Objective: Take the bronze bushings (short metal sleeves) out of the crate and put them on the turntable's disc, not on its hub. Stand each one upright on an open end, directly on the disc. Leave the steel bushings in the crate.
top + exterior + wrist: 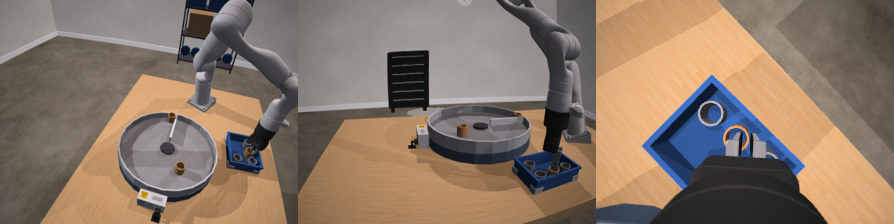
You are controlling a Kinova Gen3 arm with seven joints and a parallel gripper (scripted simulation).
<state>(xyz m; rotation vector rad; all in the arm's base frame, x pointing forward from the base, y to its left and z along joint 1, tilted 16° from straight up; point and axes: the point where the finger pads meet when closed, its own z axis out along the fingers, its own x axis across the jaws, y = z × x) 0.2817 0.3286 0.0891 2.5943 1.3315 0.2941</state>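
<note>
My hand is 50 mm above the blue crate and 40 mm to the left of it. Round my hand: grey turntable disc: 360 mm to the right, 170 mm ahead, 20 mm below.
</note>
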